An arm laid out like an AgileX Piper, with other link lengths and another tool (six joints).
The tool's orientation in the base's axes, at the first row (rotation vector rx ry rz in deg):
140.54, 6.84, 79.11
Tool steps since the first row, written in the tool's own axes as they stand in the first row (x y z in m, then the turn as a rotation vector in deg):
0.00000, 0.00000, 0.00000, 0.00, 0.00, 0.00
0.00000, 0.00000, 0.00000, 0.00, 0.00, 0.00
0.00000, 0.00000, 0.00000, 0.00, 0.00, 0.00
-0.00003, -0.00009, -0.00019, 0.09, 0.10, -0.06
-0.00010, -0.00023, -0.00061, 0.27, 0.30, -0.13
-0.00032, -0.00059, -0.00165, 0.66, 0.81, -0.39
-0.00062, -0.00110, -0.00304, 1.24, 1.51, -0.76
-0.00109, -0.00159, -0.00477, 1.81, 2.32, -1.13
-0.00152, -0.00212, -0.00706, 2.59, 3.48, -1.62
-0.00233, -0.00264, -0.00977, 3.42, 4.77, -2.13
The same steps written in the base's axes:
0.00000, 0.00000, 0.00000, 0.00, 0.00, 0.00
0.00000, 0.00000, 0.00000, 0.00, 0.00, 0.00
0.00000, 0.00000, 0.00000, 0.00, 0.00, 0.00
-0.00017, 0.00012, 0.00004, -0.01, -0.06, 0.13
-0.00055, 0.00034, 0.00014, 0.01, -0.19, 0.38
-0.00151, 0.00088, 0.00034, -0.05, -0.52, 0.98
-0.00280, 0.00162, 0.00060, -0.11, -0.96, 1.86
-0.00447, 0.00238, 0.00089, -0.19, -1.51, 2.76
-0.00659, 0.00333, 0.00147, -0.29, -2.31, 4.00
-0.00926, 0.00428, 0.00195, -0.39, -3.22, 5.33

